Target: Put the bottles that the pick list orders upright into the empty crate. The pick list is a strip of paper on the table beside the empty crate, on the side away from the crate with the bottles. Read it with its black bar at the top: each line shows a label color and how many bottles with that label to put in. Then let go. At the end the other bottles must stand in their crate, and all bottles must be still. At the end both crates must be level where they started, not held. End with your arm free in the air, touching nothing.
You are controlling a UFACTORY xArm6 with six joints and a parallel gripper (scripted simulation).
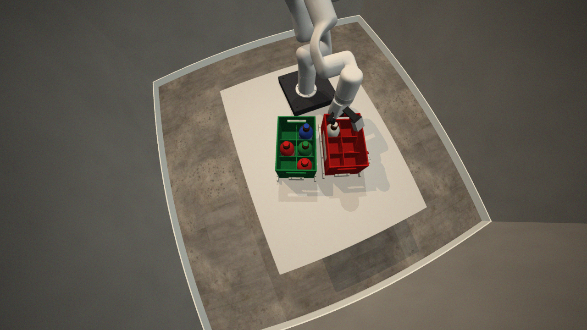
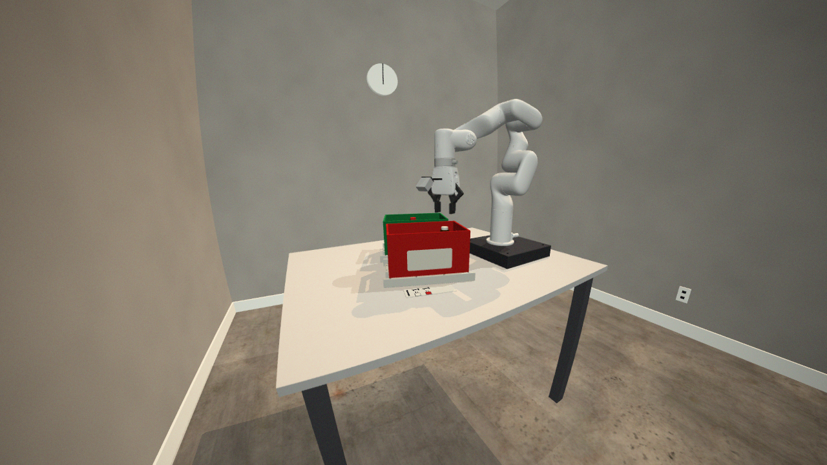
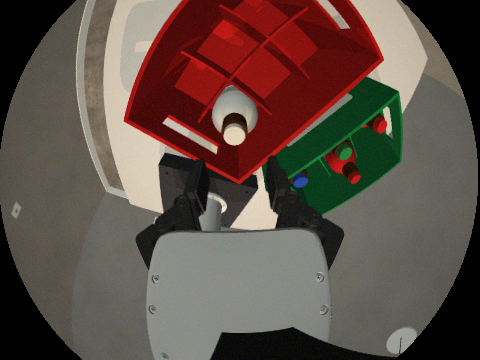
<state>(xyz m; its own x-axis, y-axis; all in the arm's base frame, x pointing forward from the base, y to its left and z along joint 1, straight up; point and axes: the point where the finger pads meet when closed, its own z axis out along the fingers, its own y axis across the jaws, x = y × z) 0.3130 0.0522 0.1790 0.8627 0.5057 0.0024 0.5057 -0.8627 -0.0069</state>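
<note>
Now: the green bottle 70 mm ahead of my hand, 160 mm to the right of it and 150 mm below it. The rest, counted from my hand: red crate (90 mm ahead, 30 mm to the left, 150 mm below); then white bottle (150 mm below); then blue bottle (20 mm behind, 130 mm to the right, 150 mm below).
</note>
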